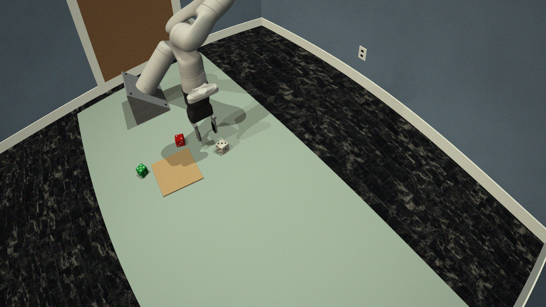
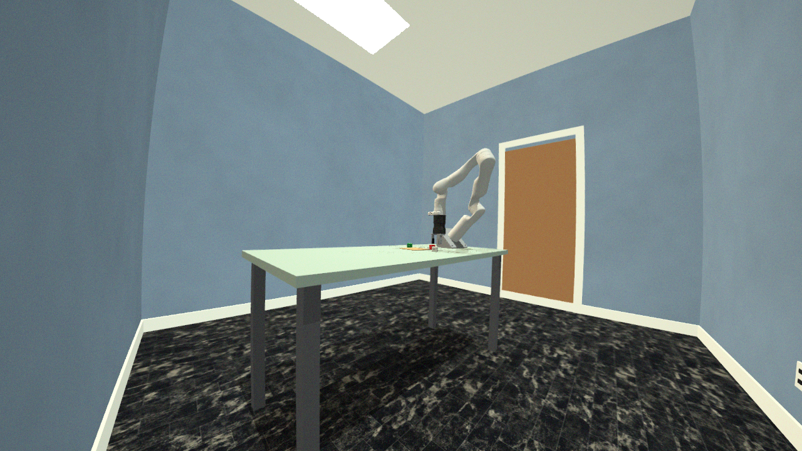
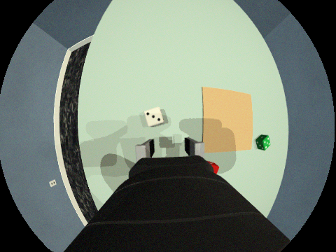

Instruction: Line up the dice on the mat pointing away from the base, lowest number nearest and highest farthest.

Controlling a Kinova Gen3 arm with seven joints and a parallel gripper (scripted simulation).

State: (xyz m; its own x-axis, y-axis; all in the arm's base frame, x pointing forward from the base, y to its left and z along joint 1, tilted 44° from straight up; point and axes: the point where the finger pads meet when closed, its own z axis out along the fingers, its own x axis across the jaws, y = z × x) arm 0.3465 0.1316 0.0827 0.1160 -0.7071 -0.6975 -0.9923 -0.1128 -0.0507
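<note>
My gripper is now 5 cm short of the white die, 4 cm above it and 3 cm to the right of it. Round my hand: green die (24 cm to the right, 4 cm below, 1 cm ahead); then tan mat (14 cm to the right, 6 cm below, 5 cm ahead); then red die (9 cm to the right, 5 cm behind, 4 cm below).
</note>
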